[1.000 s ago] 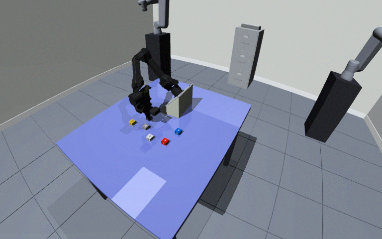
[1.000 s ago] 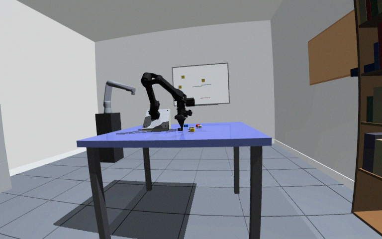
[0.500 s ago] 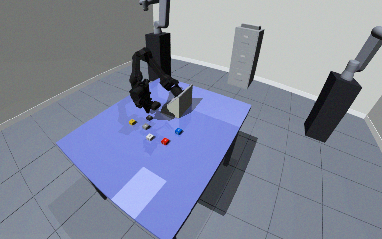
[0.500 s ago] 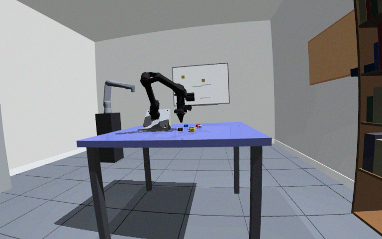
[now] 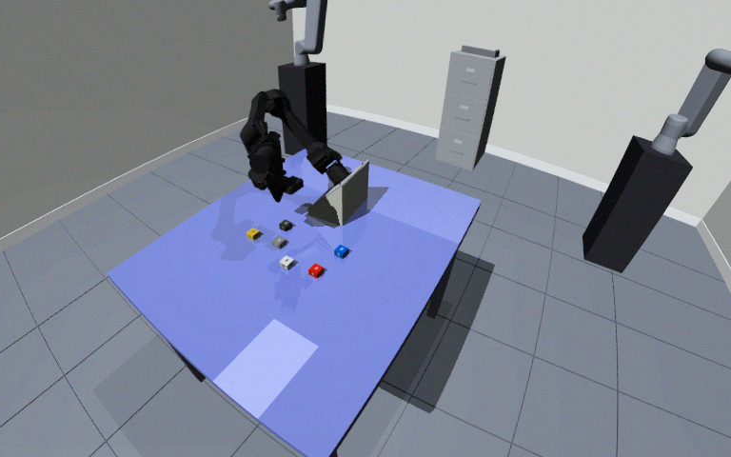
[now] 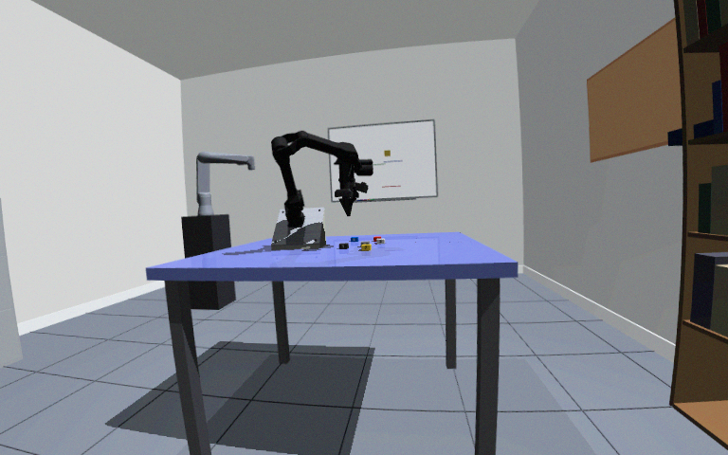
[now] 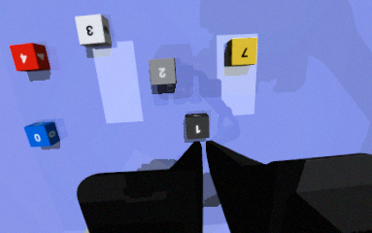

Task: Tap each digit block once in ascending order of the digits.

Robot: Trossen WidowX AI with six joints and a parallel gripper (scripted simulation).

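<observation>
Now: the grey block 2 6 cm ahead of my gripper tip, 3 cm to the left of it and 11 cm below it. From my gripper tip the other things lie so: yellow block: 7 cm ahead, 7 cm to the right, 11 cm below; then white block 3: 11 cm ahead, 11 cm to the left, 11 cm below; then dark block 1: 2 cm behind, 1 cm to the right, 11 cm below.
</observation>
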